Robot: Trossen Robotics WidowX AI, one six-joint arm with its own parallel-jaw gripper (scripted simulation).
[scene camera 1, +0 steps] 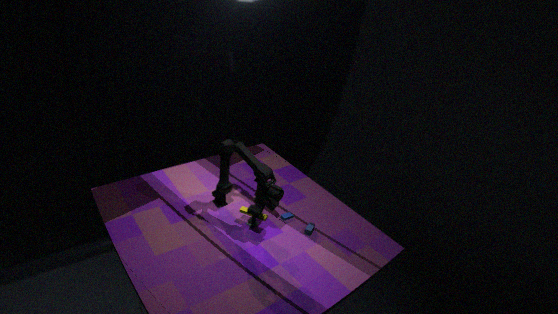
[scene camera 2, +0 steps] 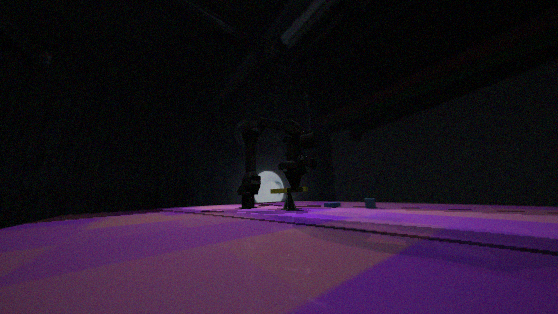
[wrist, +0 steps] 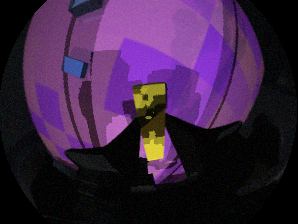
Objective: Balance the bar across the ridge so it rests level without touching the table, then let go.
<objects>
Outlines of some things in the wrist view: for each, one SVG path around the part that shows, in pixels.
A yellow bar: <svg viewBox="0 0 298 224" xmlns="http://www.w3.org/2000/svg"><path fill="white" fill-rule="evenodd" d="M165 83L133 85L134 101L136 101L138 121L140 121L142 139L144 139L146 159L148 161L164 159Z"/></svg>
</objects>
